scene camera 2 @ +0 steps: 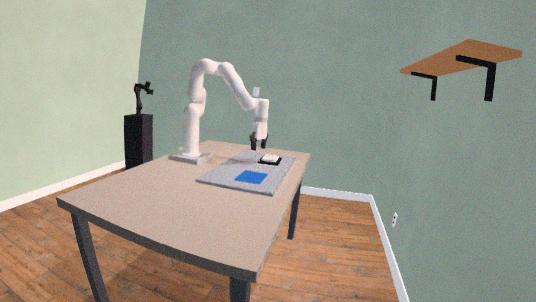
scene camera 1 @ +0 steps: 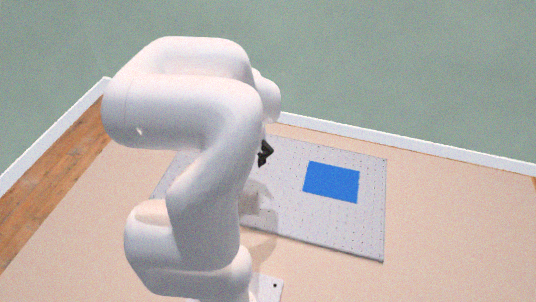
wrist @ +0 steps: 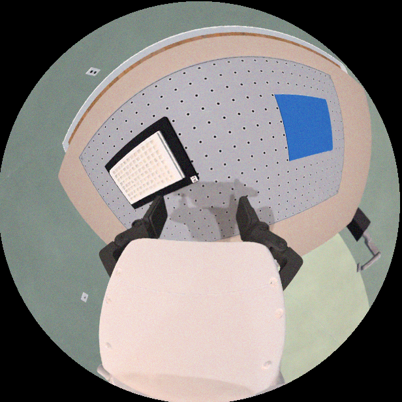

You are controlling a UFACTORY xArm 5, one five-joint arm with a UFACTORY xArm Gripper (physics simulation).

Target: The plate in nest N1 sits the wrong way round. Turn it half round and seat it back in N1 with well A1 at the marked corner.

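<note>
The white well plate [scene camera 2: 270, 158] [wrist: 145, 167] lies in the black nest [scene camera 2: 262, 162] [wrist: 181, 150] on the grey perforated board. In the wrist view a small white label [wrist: 194, 179] with dark marks sits at the nest's right corner; its text is too small to read surely. Well A1 cannot be told on the plate. My gripper [scene camera 2: 258, 144] [wrist: 200, 205] is open and empty, above the board; in the wrist view the nest is ahead and left of its fingers. In scene camera 1 one dark finger shows and the arm hides the nest and plate.
A flat blue rectangle [scene camera 1: 332, 182] [scene camera 2: 251, 176] [wrist: 306, 126] lies on the perforated board [scene camera 1: 320, 230] [scene camera 2: 220, 176] [wrist: 215, 110], apart from the nest. A wall shelf [scene camera 2: 465, 52] and a black pedestal [scene camera 2: 138, 140] with a small dark arm stand away from the table [scene camera 2: 165, 215].
</note>
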